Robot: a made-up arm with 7 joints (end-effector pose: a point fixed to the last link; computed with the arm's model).
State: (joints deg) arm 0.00 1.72 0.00 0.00 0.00 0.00 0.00
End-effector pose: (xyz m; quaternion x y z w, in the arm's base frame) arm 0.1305 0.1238 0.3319 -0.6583 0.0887 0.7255 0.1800
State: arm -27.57 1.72 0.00 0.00 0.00 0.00 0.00
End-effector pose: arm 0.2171 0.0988 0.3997 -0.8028 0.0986 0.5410 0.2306
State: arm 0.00 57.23 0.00 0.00 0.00 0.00 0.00
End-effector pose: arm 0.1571 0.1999 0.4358 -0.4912 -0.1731 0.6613 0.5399
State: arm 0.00 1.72 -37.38 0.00 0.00 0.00 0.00
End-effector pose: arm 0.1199 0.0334 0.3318 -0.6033 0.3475 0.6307 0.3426
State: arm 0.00 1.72 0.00 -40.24 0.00 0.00 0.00
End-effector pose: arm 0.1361 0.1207 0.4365 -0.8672 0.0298 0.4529 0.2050
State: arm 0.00 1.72 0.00 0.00 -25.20 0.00 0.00
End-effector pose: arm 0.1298 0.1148 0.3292 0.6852 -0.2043 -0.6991 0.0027
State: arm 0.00 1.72 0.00 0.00 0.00 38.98 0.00
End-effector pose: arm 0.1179 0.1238 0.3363 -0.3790 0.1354 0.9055 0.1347
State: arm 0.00 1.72 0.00 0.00 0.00 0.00 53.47
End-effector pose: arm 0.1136 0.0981 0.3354 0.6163 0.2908 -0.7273 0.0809
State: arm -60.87 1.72 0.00 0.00 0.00 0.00 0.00
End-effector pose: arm 0.2630 0.0617 0.5216 -0.9151 0.1030 0.2776 0.2737
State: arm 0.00 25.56 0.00 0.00 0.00 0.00 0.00
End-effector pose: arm 0.1396 0.1693 0.3673 -0.6036 -0.0248 0.7184 0.3449
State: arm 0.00 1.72 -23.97 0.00 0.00 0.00 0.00
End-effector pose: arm 0.1303 0.0649 0.3301 -0.6308 0.2575 0.6731 0.2876
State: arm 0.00 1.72 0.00 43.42 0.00 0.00 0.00
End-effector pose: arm 0.0510 0.1267 0.2521 -0.3438 0.1398 0.9197 0.1285
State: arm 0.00 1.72 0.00 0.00 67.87 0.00 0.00
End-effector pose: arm 0.1358 0.1347 0.3528 -0.4366 -0.2280 0.6250 0.6056
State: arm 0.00 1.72 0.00 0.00 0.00 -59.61 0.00
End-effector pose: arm 0.1477 0.1234 0.3418 -0.9311 -0.0002 0.2996 0.2082
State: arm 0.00 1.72 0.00 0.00 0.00 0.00 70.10
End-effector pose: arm 0.1137 0.0881 0.3351 0.5752 0.3997 -0.6953 0.1611
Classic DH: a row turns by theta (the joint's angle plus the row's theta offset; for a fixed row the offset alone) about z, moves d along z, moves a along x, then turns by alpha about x. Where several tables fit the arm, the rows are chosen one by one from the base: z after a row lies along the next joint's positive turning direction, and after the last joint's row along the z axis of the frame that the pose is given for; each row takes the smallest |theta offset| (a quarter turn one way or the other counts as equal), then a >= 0, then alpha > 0; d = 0 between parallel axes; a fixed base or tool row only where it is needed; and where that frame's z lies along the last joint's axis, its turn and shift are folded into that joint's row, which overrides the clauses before.
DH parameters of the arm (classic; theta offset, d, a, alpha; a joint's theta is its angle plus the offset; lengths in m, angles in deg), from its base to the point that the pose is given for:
base (fixed): -4.07 0.5179 0.0221 -74.51
joint 1: -75.12 0.0516 -0.0434 -90
joint 2: 74 0.0123 -0.03 90
joint 3: -90 -0.1043 0.0117 90
joint 4: -90 0.02 0.0043 90
joint 5: 0 0.1455 -0.0002 -90
joint 6: -90 -0.02 0.0219 90
joint 7: 68.61 -0.016 0.0218 -97.21
tool (fixed): 80.09 0.0269 0 0

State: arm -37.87 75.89 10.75 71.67 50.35 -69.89 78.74
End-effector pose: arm 0.1109 0.3206 0.4793 -0.6628 -0.6261 0.1576 0.3792
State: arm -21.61 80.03 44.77 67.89 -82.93 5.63 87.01
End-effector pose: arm 0.1107 0.2804 0.5305 0.2772 0.4046 -0.3140 0.8129
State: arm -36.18 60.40 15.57 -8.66 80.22 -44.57 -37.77
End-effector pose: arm 0.1958 0.1346 0.5938 0.0469 -0.4899 0.1873 0.8501
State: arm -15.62 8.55 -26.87 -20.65 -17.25 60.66 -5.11
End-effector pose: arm 0.1597 0.0597 0.4130 -0.3716 0.3781 0.7613 0.3734
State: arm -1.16 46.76 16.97 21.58 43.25 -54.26 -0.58
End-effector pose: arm 0.1414 0.2504 0.4203 -0.4564 -0.1785 0.4061 0.7713
